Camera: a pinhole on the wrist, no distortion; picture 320 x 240 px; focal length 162.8 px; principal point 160.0 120.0 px. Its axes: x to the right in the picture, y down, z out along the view. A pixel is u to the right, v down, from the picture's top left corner.
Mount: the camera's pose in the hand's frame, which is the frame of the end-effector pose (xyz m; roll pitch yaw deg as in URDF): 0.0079 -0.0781 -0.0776 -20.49 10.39 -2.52
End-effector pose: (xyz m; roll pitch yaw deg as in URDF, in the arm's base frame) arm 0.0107 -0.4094 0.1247 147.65 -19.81 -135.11
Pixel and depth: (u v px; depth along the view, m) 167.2 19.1 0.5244
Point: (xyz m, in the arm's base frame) -0.2811 -0.5564 -0.3408
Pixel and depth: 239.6 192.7 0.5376
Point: -0.5458 -0.3651 0.1791
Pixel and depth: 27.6 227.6 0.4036
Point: -0.1289 0.0362 -0.0032
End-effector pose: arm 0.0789 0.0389 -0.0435 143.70 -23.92 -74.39
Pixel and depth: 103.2 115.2 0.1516
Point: 0.0633 0.0180 -0.1191
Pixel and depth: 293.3 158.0 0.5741
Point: -0.1230 -0.6139 0.0737
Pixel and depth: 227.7 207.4 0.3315
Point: -0.1053 -0.2020 0.0397
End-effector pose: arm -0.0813 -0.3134 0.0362 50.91 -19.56 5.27
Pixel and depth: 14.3 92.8 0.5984
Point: -0.5640 -0.7938 0.3006
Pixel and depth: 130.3 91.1 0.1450
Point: -0.0661 -0.3989 0.0430
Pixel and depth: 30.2 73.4 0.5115
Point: -0.4232 -0.7629 0.2282
